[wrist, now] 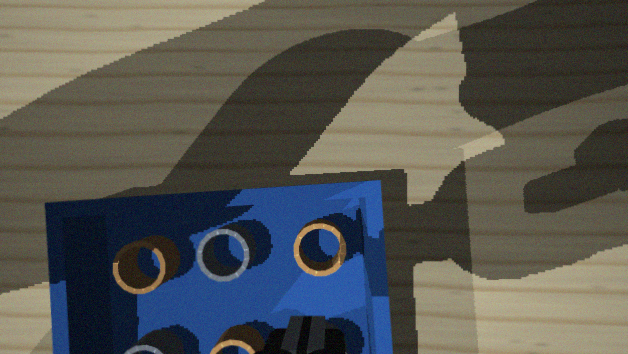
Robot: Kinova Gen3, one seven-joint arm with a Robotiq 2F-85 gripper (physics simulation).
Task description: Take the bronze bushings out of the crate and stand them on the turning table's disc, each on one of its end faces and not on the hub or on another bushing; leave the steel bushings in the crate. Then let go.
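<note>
In the wrist view I look down into a blue crate on a wooden table. Three bushings stand on end in its far row: a bronze one at the left, a steel one in the middle and a bronze one at the right. In the near row, cut off by the frame's bottom edge, are a steel bushing and a bronze bushing. My gripper is shut and empty, above the crate's near right part, just right of that bronze bushing. The turning table is out of view.
The wooden table lies around the crate, crossed by dark shadows of the arm. The crate's right wall stands close to the gripper's right side.
</note>
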